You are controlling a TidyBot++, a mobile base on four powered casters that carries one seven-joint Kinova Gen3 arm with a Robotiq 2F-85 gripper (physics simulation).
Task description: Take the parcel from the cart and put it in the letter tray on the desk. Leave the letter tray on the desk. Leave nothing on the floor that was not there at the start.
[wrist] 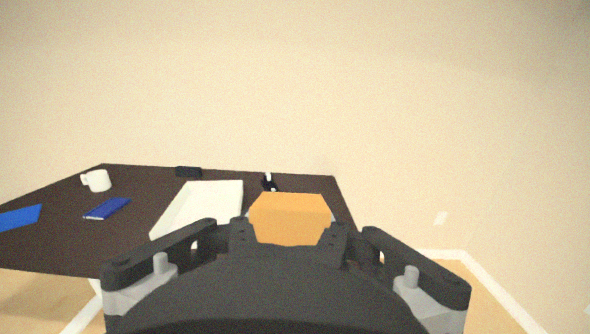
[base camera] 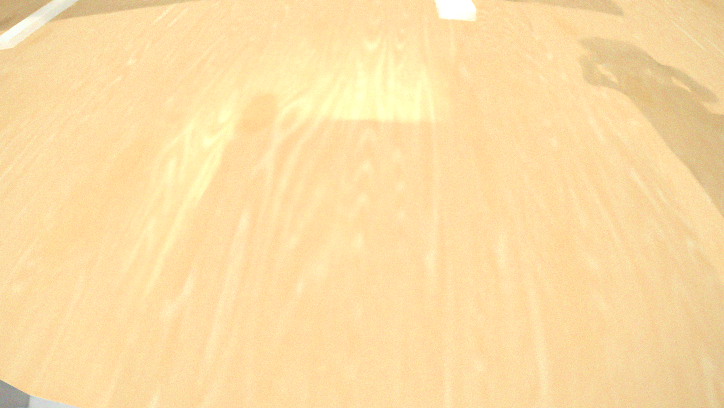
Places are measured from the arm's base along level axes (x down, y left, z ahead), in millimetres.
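Pixels of known places: gripper, fingertip midpoint: [wrist: 290, 216].
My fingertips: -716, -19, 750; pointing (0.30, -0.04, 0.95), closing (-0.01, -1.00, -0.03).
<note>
For each thing: its middle in the pictures, then the offset to it from my fingertips, as dx, dy, dz. "*": a spot on its surface instead. Level surfaces: height alone.
- orange box-shaped parcel at the middle of its body: [wrist: 289, 236] +0, +1, -25
- white letter tray at the middle of its body: [wrist: 207, 208] +358, +327, +502
- dark desk at its surface level: dx +394
- white mug at the middle of its body: [wrist: 95, 179] +345, +955, +661
- dark blue notebook at the middle of its body: [wrist: 108, 207] +387, +756, +503
- bright blue flat item at a spot on its surface: [wrist: 21, 218] * +385, +1019, +396
- small black block at the middle of its body: [wrist: 189, 171] +366, +584, +859
- black-and-white object at the middle of its body: [wrist: 269, 181] +358, +104, +767
An orange box-shaped parcel [wrist: 290, 220] is held between the fingertips in the wrist view. My gripper [wrist: 290, 216] is shut on it. The white letter tray [wrist: 210, 205] lies on the dark desk [wrist: 135, 250], to the left of the parcel in the wrist view. Its near part is hidden behind the gripper's left finger. The parcel covers part of the desk's right side in this view. The cart does not show in either view.
On the desk are a white mug [wrist: 99, 181], a dark blue notebook [wrist: 107, 208], a bright blue flat item [wrist: 21, 218], a small black block [wrist: 188, 172] and a black-and-white object [wrist: 269, 182]. The wall [wrist: 300, 90] stands behind. A white piece [base camera: 455, 9] touches the floor ahead.
</note>
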